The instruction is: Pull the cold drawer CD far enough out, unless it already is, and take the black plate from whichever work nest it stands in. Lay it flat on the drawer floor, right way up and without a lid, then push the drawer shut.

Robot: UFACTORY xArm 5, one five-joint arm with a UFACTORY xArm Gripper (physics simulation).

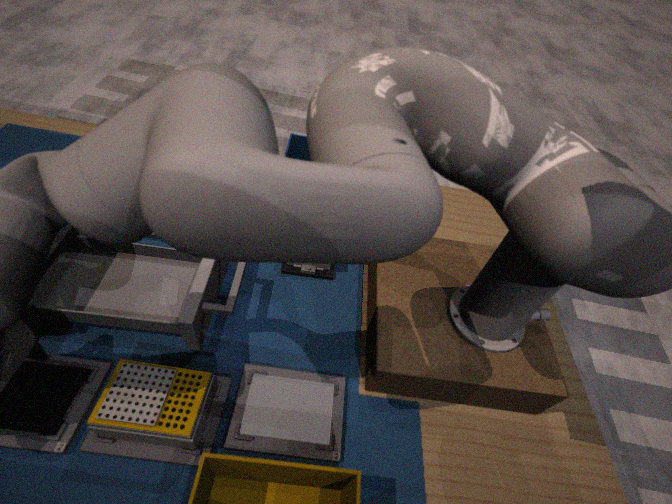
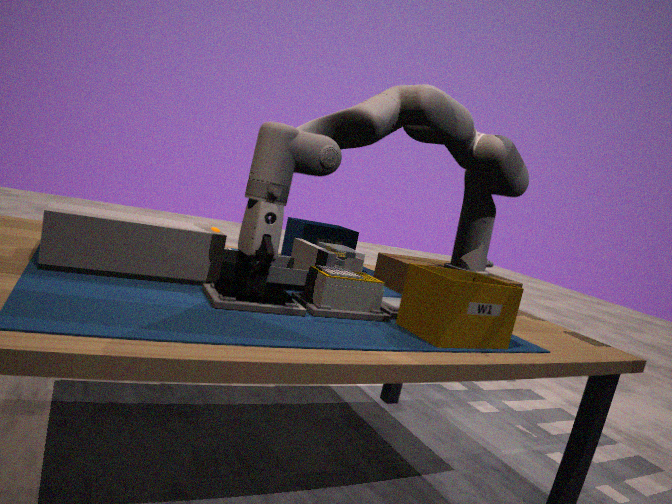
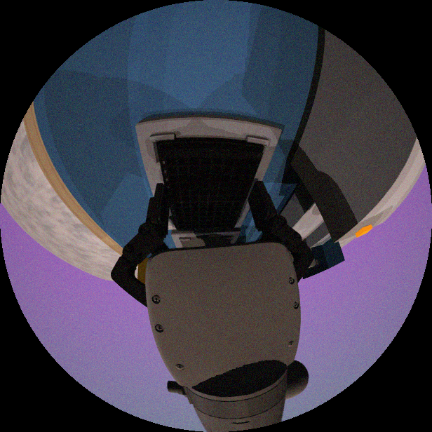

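The black plate (image 1: pixel 43 396) (image 3: pixel 212 165) lies in a grey work nest (image 1: pixel 69 428) (image 3: pixel 145 145) at the end of the row; no lid shows on it. My gripper (image 2: pixel 252 283) (image 3: pixel 210 190) points down over this nest, open and empty. Its fingers stand wide on either side of the plate, low near its long edges; whether they touch it is unclear. A grey drawer (image 1: pixel 138 290) (image 2: pixel 290 272) stands pulled out of its housing (image 2: pixel 130 246) (image 3: pixel 362 120). The part of its floor that shows is bare. The arm hides its far end, and no CD label is readable.
A yellow-topped perforated box (image 1: pixel 181 401) (image 2: pixel 347 295) sits in the neighbouring nest. A third nest (image 1: pixel 339 412) holds a pale flat plate (image 1: pixel 287 409). The yellow bin W1 (image 1: pixel 276 465) (image 2: pixel 450 309) stands near the front edge. A dark blue bin (image 2: pixel 321 235) stands behind the drawer.
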